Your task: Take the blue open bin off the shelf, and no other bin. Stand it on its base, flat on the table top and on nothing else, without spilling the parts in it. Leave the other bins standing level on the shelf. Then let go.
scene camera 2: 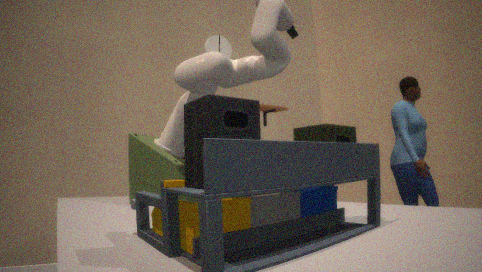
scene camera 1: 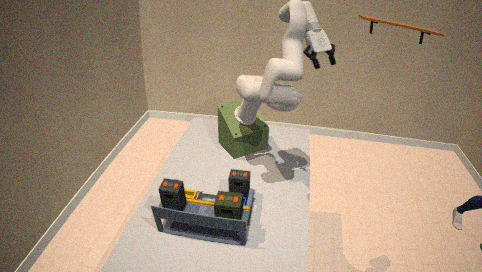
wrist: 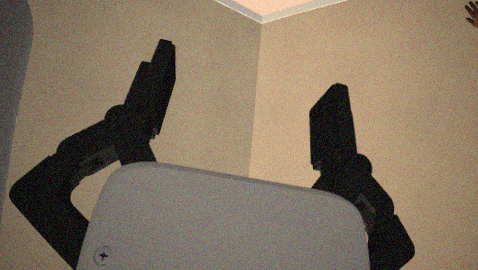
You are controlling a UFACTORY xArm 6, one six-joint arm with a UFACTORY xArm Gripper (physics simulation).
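Places are measured from the arm's base along level axes (x ahead, y left, z up), in millimetres.
Pixels of known places: gripper, fingertip midpoint: (scene camera 2: 293, 33) (scene camera 1: 326, 66) (wrist: 251, 78); arm's base at its link origin: (scene camera 2: 169, 149) (scene camera 1: 245, 115).
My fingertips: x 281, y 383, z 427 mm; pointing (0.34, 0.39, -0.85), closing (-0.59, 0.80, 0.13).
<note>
Ahead of a thing's pixels: the offset from my fingertips to its top centre. "pt": to the spot under its first point. Level surfaces: height alone.
The blue open bin @[538 mm down, 291 mm ahead, 330 mm right] (scene camera 1: 245, 201) (scene camera 2: 318, 200) is in the grey-blue shelf @[pt 462 mm down, 468 mm ahead, 457 mm right] (scene camera 1: 190, 214) (scene camera 2: 290, 165), at the right end of the row in the scene camera 2 view. It is mostly hidden in the scene camera 1 view, and its parts cannot be seen. Beside it are a grey bin @[538 mm down, 295 mm ahead, 442 mm right] (scene camera 2: 275, 207) and a yellow bin @[pt 561 mm down, 381 mm ahead, 527 mm right] (scene camera 2: 236, 214). The shelf stands on the pale table top @[619 mm down] (scene camera 1: 280, 225) (scene camera 2: 100, 215). My gripper (scene camera 1: 324, 65) (scene camera 2: 293, 32) (wrist: 251, 78) is open and empty, high up and well away from the shelf. The bins do not show in the wrist view.
Two dark cases @[pt 423 mm down, 427 mm ahead, 540 mm right] (scene camera 1: 172, 196) @[487 mm down, 153 mm ahead, 329 mm right] (scene camera 1: 239, 182) and an olive case @[422 mm down, 388 mm ahead, 325 mm right] (scene camera 1: 229, 206) (scene camera 2: 320, 133) stand at the shelf, rising above the bins. The arm stands on a green block (scene camera 1: 227, 137) (scene camera 2: 150, 170). A person (scene camera 2: 410, 130) stands beyond the table. A wooden wall rail (scene camera 1: 400, 25) is at upper right.
</note>
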